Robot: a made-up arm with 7 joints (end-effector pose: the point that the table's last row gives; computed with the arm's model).
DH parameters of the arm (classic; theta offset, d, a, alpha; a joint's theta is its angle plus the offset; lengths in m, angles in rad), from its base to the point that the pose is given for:
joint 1: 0 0.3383 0 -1.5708
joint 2: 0 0 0 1.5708
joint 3: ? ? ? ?
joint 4: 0 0 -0.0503 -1.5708
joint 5: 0 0.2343 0 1.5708
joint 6: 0 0 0.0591 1.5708
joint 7: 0 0 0 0
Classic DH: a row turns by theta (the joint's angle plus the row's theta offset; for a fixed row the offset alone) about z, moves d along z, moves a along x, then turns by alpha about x.
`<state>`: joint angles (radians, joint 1 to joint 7).
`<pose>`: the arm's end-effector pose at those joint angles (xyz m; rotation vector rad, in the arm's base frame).
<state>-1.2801 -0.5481 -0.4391 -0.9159 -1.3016 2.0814 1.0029</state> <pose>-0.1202 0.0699 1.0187 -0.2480 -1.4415 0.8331</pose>
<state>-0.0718 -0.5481 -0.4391 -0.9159 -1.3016 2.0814 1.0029</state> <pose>-0.1080 -0.0876 1.0187 0.7094 -1.5315 1.7768</pose>
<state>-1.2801 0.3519 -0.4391 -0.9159 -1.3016 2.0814 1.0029</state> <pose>0.0436 -0.4775 0.8407 0.4957 -1.4246 0.1763</pose>
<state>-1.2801 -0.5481 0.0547 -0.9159 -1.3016 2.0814 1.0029</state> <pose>0.0156 0.0989 1.0255 0.1080 -1.2472 1.2156</pose>
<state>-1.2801 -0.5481 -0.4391 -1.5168 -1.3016 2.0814 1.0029</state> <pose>-0.1152 -0.0817 0.9363 0.2723 -1.6983 0.4810</pose>
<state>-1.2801 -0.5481 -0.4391 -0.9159 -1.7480 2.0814 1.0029</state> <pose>-0.1195 0.0581 1.0139 -0.3613 -1.2190 0.4397</pose>
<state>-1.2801 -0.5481 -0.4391 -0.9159 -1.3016 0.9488 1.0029</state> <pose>-0.1785 0.0611 0.9955 -0.7527 -2.3511 0.1422</pose>
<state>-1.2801 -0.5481 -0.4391 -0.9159 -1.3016 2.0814 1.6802</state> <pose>-0.1202 0.0699 1.0187 -0.7618 -1.3651 1.3737</pose>
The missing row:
joint 3: 0 0.4135 0.0916 1.5708
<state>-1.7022 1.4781 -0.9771 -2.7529 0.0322 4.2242 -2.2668</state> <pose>-0.2292 -0.2575 0.2348 -2.4009 -0.5455 1.2323</pose>
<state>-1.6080 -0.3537 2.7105 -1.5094 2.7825 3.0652 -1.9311</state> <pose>0.1723 0.4138 0.6345 -1.8225 -0.3844 -0.9327</pose>
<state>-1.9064 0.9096 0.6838 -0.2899 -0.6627 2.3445 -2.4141</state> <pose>-0.1206 -0.5805 0.7263 1.8823 0.7137 -0.7359</pose>
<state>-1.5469 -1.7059 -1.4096 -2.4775 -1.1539 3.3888 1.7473</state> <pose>-0.2799 0.2896 0.3964 -0.9977 -1.2764 2.5292</pose>
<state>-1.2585 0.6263 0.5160 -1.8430 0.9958 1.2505 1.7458</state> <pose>0.3405 -0.3969 0.4511 -0.3666 1.7313 1.8456</pose>
